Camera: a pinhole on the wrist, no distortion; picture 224 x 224 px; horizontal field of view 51.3 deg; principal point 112.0 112.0 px. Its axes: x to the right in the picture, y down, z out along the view. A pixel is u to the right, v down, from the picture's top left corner.
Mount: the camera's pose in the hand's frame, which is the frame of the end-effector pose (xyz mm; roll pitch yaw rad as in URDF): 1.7 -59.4 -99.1 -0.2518 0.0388 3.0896
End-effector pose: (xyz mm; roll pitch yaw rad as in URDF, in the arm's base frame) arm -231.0 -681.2 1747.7 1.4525 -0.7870 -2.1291
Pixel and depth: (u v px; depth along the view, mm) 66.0 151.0 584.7
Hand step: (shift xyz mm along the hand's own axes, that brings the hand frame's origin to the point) 83.3 -304.3 446.9
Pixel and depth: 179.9 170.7 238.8
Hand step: -82.2 -172.9 114.3
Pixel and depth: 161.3 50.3 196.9
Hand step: -47.6 -55.4 102.8
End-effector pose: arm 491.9 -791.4 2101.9 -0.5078 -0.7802 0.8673
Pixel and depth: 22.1 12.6 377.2
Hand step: 134.3 -4.5 311.6
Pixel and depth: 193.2 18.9 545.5
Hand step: -206.5 26.5 475.6
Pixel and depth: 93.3 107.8 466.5
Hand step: 15.8 -168.4 355.9
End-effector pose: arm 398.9 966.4 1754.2 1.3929 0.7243 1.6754
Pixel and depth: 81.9 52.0 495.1
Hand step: 45.7 -61.7 414.2
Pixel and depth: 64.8 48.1 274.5
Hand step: 46.3 -57.3 187.4
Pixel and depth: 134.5 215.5 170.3
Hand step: -26.4 -173.7 46.3
